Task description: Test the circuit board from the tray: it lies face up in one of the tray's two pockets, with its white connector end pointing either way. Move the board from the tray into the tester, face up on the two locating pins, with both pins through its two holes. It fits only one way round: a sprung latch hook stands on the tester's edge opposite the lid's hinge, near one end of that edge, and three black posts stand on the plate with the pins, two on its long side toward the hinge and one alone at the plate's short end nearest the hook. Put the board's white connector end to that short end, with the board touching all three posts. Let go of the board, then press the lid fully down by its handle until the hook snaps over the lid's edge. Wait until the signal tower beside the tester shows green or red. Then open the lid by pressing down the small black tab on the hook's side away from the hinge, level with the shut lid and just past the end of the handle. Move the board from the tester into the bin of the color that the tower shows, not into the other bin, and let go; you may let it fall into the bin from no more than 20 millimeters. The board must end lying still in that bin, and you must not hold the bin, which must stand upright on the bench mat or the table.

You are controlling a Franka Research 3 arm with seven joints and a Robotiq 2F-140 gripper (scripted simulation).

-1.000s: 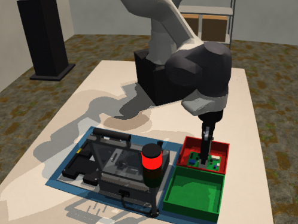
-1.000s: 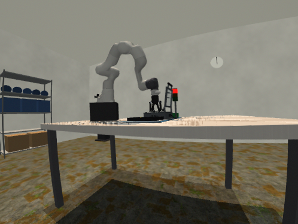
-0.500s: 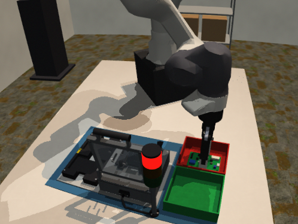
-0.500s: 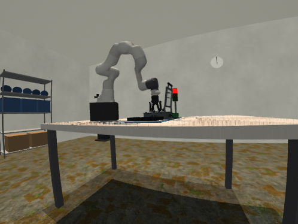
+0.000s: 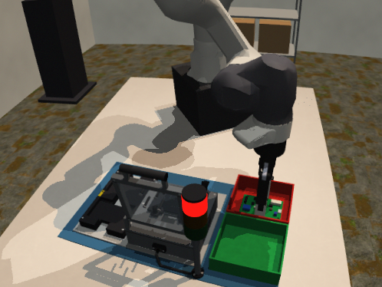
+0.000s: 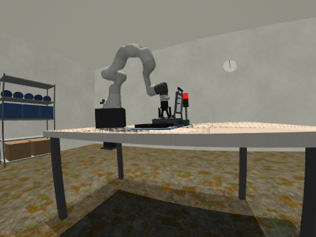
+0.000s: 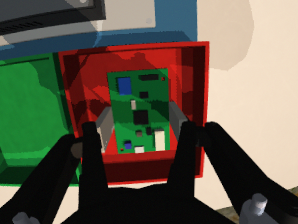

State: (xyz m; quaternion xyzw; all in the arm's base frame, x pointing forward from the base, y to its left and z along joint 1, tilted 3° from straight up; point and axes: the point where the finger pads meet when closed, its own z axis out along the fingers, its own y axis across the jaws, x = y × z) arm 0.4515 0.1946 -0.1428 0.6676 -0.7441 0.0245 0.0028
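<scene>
Right now the red bin is 2 cm below my hand. Also, from my hand: green bin: 15 cm ahead, 2 cm to the right, 2 cm below; then tester plate: 21 cm to the right, 9 cm ahead, 4 cm above; then green circuit board: 2 cm below.
</scene>
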